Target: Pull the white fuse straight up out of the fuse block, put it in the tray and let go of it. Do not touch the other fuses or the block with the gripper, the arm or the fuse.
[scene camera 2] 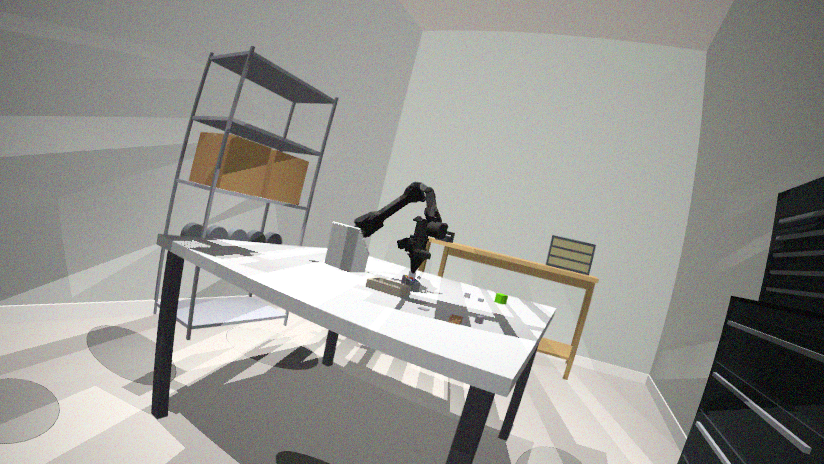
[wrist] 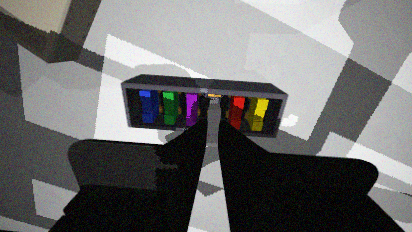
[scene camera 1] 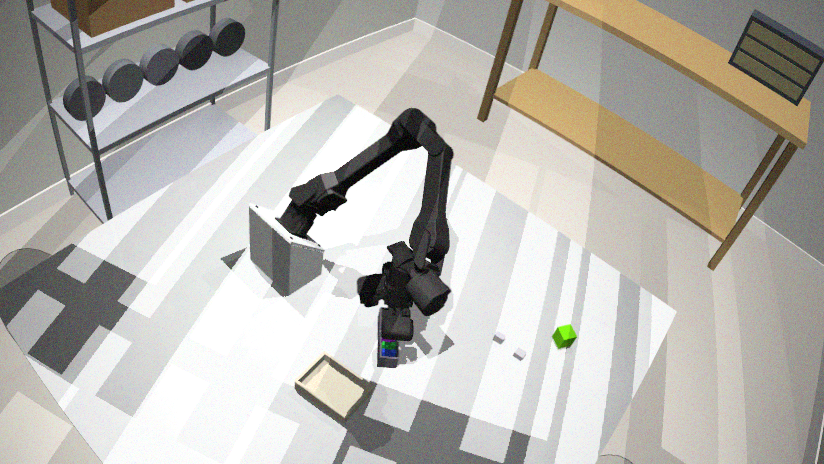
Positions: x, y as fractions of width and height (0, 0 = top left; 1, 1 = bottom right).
Labels:
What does the gripper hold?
A white fuse.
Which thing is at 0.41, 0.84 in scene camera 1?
A beige tray.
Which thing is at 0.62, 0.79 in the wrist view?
The gripper.

